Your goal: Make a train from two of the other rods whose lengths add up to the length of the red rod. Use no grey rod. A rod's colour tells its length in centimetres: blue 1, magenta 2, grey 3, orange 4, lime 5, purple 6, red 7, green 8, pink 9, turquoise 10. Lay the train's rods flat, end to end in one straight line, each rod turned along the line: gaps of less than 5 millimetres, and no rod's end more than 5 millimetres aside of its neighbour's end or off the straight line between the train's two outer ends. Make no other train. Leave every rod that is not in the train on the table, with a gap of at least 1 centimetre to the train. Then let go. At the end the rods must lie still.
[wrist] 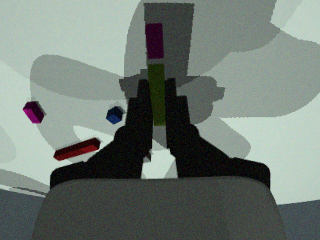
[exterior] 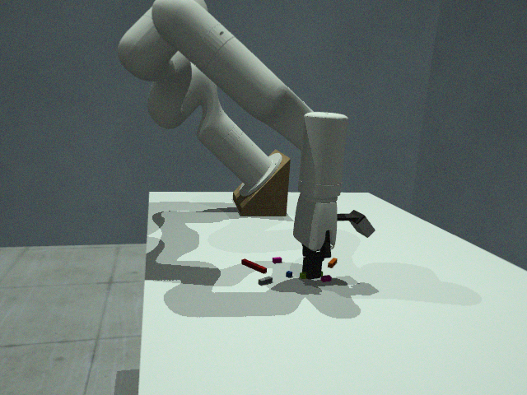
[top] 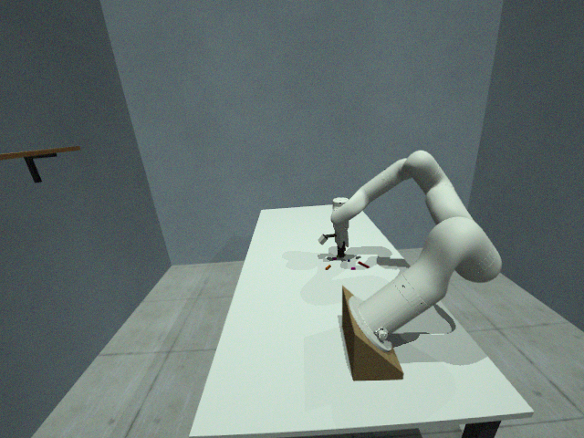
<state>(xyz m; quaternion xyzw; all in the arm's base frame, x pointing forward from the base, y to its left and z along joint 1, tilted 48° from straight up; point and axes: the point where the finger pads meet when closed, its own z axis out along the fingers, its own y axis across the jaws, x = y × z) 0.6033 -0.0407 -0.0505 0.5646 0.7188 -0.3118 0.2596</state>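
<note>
My hand is 2 cm above the lime rod. From my hand the other things lie so: grey rod: 10 cm to the right, 3 cm below; orange rod: 10 cm behind, 8 cm to the left, 3 cm below; blue rod: 4 cm to the right, 3 cm below, 3 cm behind.
</note>
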